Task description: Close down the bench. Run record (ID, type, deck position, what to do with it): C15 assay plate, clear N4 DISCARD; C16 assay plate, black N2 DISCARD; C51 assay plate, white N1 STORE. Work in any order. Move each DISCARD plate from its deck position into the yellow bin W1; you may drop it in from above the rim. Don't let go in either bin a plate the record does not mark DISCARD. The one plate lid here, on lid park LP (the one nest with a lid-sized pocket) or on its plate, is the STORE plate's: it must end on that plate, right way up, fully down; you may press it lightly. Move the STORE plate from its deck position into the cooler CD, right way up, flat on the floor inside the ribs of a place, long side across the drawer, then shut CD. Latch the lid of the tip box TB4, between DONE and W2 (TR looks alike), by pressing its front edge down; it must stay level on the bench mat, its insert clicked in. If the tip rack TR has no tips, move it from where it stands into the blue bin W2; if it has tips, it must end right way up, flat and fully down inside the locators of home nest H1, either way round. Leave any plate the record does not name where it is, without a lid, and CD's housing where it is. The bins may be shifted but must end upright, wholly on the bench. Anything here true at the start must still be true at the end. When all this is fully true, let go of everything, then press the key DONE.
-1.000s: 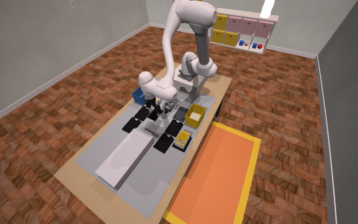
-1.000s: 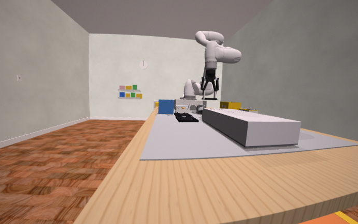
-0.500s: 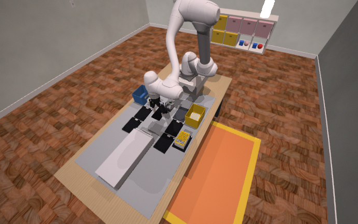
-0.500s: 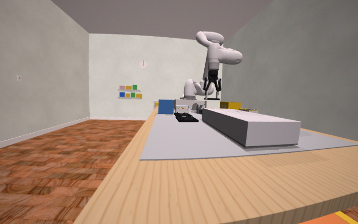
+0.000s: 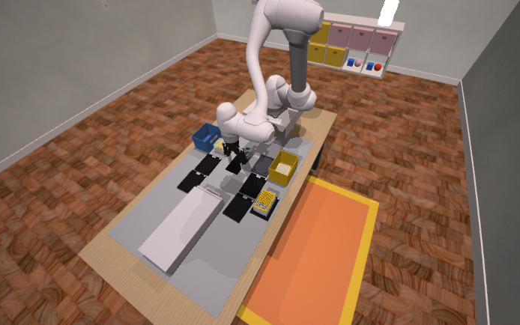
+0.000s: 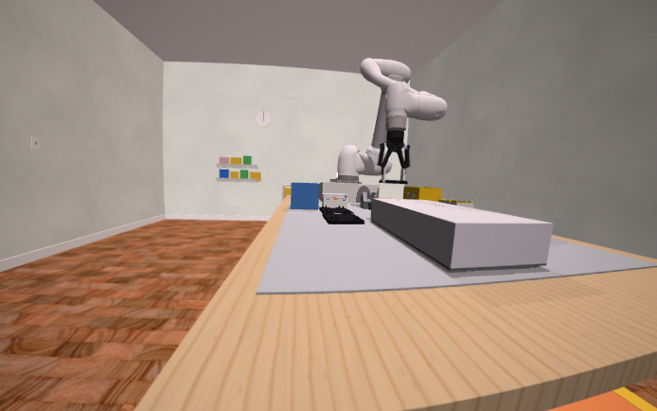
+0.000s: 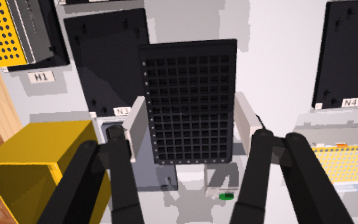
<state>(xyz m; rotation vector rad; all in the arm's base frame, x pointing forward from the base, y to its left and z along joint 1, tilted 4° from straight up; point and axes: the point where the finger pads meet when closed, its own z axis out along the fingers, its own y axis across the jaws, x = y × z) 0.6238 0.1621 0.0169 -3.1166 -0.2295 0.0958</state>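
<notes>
My hand is 22 cm to the right of the yellow bin W1, 21 cm past it and 13 cm above it. Also, from my hand: black assay plate: 2 cm below; then done key: 20 cm behind, 10 cm below, 8 cm to the right; then black nest N3: 16 cm below, 12 cm to the left, 1 cm behind.
</notes>
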